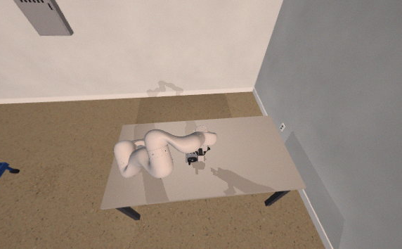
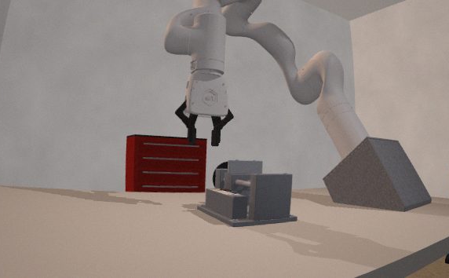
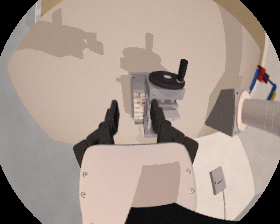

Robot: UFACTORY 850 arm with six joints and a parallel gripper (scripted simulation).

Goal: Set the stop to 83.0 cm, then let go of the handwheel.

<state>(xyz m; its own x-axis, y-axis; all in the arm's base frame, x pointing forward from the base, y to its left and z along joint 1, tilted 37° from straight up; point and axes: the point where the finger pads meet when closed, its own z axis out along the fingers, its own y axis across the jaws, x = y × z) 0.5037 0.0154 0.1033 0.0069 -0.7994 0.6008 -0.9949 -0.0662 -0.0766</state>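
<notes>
Now: the handwheel 90 mm below my hand, 90 mm behind it and 30 mm to the right of it.
</notes>
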